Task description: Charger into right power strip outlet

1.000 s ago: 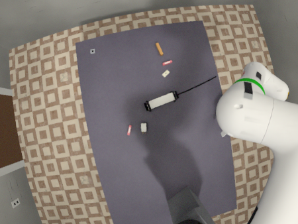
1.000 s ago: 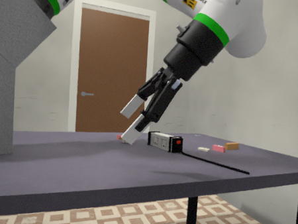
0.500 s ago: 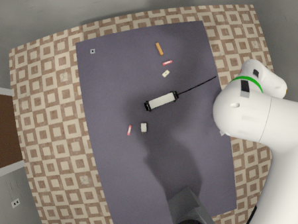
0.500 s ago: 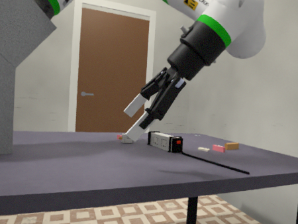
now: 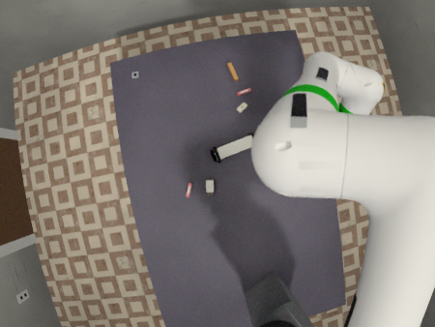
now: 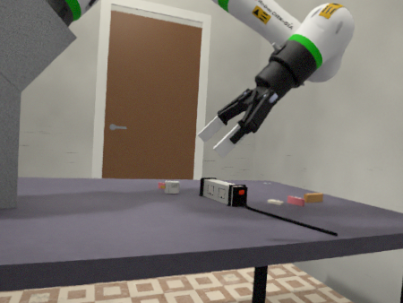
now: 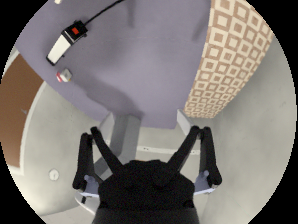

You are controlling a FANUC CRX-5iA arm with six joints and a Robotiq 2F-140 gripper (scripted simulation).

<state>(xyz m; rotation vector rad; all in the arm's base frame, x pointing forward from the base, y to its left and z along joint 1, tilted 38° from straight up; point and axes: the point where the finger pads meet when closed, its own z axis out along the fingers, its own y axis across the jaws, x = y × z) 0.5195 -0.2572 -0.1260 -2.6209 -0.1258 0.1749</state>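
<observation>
The charger is 10 mm behind my hand, 400 mm to the left of it and 160 mm below it. From my hand the other things lie so: power strip 150 mm ahead, 280 mm to the left, 160 mm below; red switch 160 mm ahead, 180 mm to the left, 140 mm below.
</observation>
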